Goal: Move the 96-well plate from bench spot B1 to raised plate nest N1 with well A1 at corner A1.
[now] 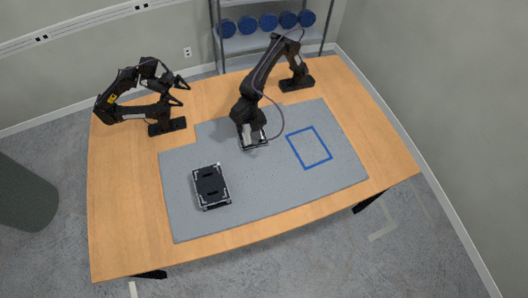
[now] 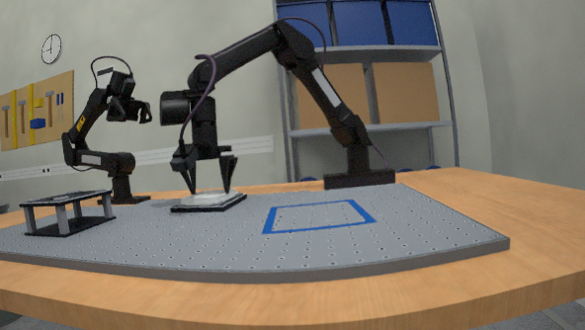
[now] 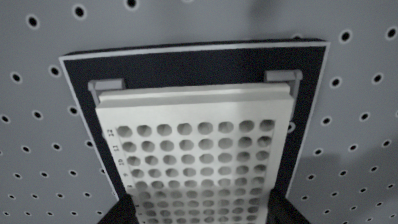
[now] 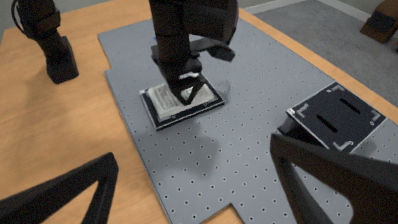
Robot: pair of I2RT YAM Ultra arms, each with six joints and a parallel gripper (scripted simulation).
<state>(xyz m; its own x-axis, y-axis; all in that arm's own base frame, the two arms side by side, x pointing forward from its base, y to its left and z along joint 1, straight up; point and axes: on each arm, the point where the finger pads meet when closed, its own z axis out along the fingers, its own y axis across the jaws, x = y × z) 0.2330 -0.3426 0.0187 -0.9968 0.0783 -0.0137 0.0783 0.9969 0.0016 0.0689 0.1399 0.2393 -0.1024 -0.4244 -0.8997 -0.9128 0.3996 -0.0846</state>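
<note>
The white 96-well plate lies 1 cm below my left hand.
Now: right hand 230 mm to the right of the white 96-well plate, 210 mm above it and 120 mm short of it.
</note>
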